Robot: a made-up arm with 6 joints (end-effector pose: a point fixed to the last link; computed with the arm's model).
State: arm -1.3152 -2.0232 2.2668 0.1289 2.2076 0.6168
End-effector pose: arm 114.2 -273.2 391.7 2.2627 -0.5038 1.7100
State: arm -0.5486 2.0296 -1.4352 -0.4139 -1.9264 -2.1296
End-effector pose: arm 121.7 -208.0 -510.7 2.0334 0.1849 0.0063
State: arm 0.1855 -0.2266 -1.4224 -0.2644 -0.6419 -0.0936
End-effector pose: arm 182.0 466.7 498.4 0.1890 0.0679 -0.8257
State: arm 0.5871 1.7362 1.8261 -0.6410 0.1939 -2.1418
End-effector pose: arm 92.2 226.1 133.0 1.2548 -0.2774 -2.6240
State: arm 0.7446 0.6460 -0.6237 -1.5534 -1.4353 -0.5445
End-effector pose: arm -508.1 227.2 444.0 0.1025 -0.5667 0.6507
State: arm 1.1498 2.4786 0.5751 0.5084 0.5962 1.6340
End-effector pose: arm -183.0 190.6 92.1 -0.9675 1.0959 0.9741
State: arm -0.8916 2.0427 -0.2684 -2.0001 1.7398 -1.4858
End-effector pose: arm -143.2 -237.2 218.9 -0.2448 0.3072 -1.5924
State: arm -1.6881 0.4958 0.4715 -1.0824 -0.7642 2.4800
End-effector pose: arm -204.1 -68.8 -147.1 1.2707 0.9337 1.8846
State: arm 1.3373 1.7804 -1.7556 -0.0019 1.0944 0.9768
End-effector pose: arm -194.4 328.8 41.1 -0.3574 -1.5082 -0.2518
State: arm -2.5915 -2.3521 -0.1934 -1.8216 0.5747 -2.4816
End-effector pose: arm 27.0 117.4 -34.2 -0.1694 -1.6250 2.1819
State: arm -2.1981 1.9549 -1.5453 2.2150 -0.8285 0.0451
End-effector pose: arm 100.2 -499.3 343.7 1.2251 0.4641 -2.2463
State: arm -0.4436 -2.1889 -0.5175 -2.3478 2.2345 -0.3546
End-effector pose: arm -238.2 443.9 458.1 -0.7797 -1.7260 -1.6888
